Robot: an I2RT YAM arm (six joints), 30 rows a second.
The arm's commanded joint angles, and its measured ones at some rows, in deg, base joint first. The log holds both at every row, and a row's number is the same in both.
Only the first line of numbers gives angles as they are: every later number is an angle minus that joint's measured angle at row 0.
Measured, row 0:
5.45, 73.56, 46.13, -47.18, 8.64, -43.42
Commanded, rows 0 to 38:
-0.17, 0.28, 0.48, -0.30, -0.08, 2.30
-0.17, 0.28, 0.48, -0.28, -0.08, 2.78
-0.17, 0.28, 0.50, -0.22, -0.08, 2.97
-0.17, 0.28, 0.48, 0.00, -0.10, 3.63
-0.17, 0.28, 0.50, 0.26, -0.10, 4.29
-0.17, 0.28, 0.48, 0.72, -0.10, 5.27
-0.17, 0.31, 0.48, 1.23, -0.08, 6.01
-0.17, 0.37, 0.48, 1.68, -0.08, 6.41
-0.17, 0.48, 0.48, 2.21, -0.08, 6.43
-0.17, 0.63, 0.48, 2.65, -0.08, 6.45
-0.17, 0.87, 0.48, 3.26, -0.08, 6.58
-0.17, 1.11, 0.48, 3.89, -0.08, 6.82
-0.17, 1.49, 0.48, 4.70, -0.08, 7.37
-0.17, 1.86, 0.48, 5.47, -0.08, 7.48
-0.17, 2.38, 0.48, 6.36, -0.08, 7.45
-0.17, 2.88, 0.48, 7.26, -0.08, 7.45
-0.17, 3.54, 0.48, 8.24, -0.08, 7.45
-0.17, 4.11, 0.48, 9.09, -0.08, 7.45
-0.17, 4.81, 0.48, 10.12, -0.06, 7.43
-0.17, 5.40, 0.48, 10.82, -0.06, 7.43
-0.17, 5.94, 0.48, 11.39, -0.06, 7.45
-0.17, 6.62, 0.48, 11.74, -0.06, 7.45
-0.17, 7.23, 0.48, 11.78, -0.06, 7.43
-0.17, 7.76, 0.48, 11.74, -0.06, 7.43
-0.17, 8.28, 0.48, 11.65, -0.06, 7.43
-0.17, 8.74, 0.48, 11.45, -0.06, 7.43
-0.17, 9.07, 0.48, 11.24, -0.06, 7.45
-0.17, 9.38, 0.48, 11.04, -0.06, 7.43
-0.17, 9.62, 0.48, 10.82, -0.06, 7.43
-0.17, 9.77, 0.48, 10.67, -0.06, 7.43
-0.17, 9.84, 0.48, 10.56, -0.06, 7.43
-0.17, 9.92, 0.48, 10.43, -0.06, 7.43
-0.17, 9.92, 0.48, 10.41, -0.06, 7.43
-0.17, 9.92, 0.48, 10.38, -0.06, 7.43
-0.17, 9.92, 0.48, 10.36, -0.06, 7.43
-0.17, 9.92, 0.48, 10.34, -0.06, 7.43
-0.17, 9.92, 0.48, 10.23, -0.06, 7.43
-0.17, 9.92, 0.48, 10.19, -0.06, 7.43
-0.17, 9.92, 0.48, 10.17, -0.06, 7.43
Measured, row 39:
0.00, 9.70, 0.00, 10.49, 0.03, 6.41
